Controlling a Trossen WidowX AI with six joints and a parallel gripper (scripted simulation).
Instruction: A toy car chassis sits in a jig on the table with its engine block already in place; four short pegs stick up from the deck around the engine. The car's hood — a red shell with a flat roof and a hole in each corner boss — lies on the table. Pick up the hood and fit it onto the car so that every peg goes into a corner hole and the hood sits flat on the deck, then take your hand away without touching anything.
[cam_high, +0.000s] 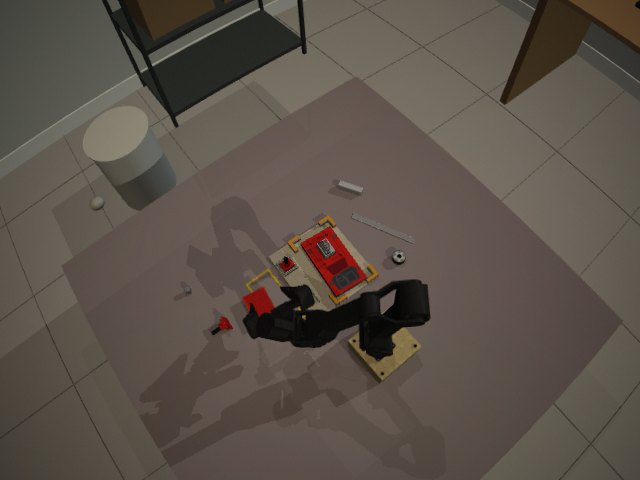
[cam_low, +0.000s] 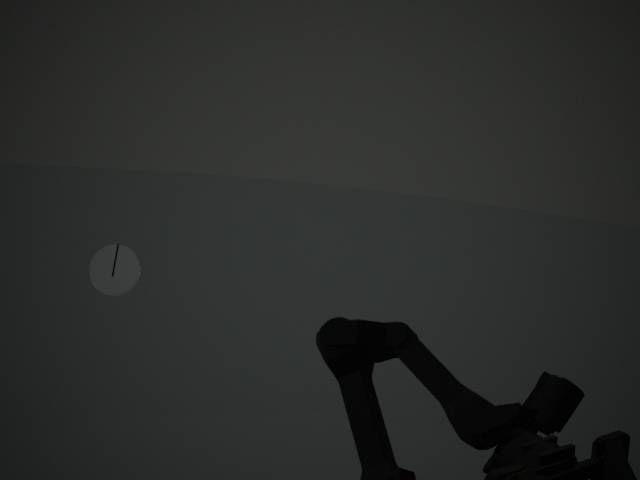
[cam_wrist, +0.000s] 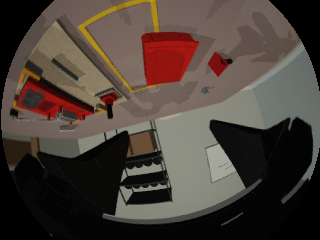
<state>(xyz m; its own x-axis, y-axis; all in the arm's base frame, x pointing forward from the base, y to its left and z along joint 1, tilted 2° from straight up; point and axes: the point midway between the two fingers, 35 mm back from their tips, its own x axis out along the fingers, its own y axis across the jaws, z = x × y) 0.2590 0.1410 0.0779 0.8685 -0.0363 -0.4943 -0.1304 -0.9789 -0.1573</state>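
My gripper tip is 20 mm short of the red hood, 20 mm to the right of it and 100 mm above it. Also, from my gripper tip: small wheel (130 mm behind, 390 mm to the right, 110 mm below); tiny grey piece (210 mm ahead, 160 mm to the left, 110 mm below); grey engine block (30 mm ahead, 230 mm to the right, 90 mm below).
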